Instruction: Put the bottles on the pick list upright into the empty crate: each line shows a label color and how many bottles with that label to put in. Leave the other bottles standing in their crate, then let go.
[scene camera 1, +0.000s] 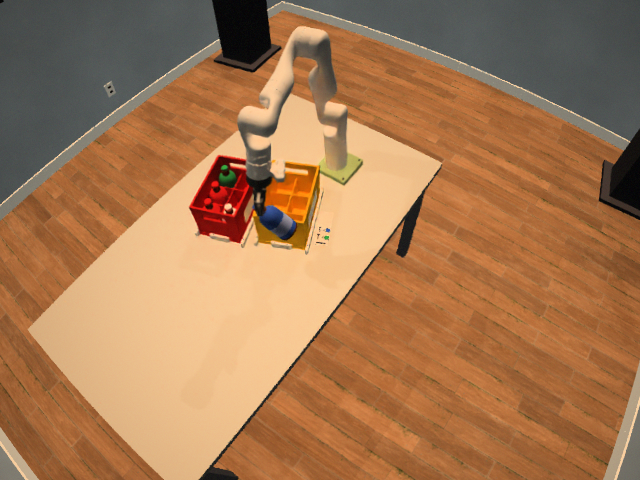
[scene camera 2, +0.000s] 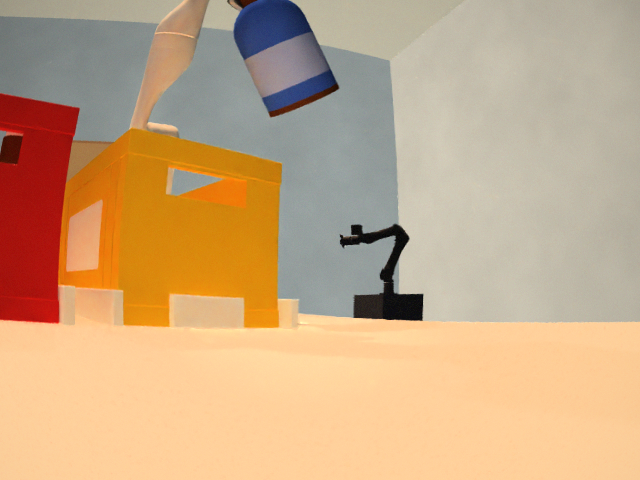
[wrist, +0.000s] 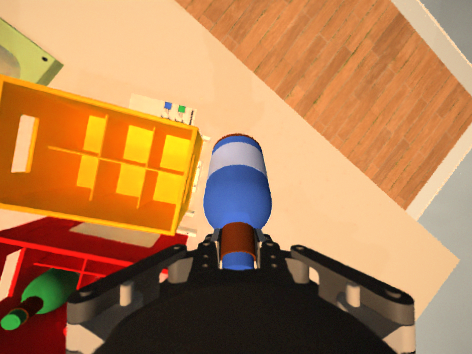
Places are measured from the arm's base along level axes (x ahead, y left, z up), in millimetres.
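Pixels of known places: gripper, fingertip midpoint: (scene camera 1: 260, 211) (wrist: 237, 238); arm's base, origin of the base link: (scene camera 1: 336, 162).
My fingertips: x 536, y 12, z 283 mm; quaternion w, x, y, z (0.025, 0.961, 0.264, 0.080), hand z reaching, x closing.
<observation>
Ahead of a thing's pixels: the offset from my fingertips to its middle. "pt": to the spot under its first point.
My gripper (scene camera 1: 259, 206) (wrist: 237, 238) is shut on the brown neck of a blue bottle @[dx -14, dy +31, dz -32 mm] (scene camera 1: 278, 223) (scene camera 2: 286, 62) (wrist: 237, 195) with a pale label. The bottle is tilted, base swung outward, above rim height near the front end of the yellow crate @[dx -208, dy -43, dz -224 mm] (scene camera 1: 266, 237) (scene camera 2: 201, 258) (wrist: 50, 114). The crate's compartments that show in the wrist view hold no bottle. The red crate @[dx -124, dy -265, dz -224 mm] (scene camera 1: 211, 227) (scene camera 2: 36, 206) (wrist: 45, 232) holds a green bottle @[dx -198, dy -332, dz -226 mm] (scene camera 1: 227, 178) (wrist: 52, 290), a red bottle @[dx -111, dy -312, dz -226 mm] (scene camera 1: 219, 192), another red-capped one and a white-capped one. The pick list @[dx -227, dy +98, dz -311 mm] (scene camera 1: 323, 236) (wrist: 147, 105) shows blue and green marks; its numbers are unreadable.
Pale low blocks @[pt dx -66, dy -2, dz -296 mm] (scene camera 2: 206, 311) stand against the crates' feet. The arm's green base plate (scene camera 1: 342, 173) (wrist: 42, 65) is behind the yellow crate, to the right. The table's long edge runs past the pick list side. A black arm on a black box (scene camera 2: 388, 305) stands in the background.
</observation>
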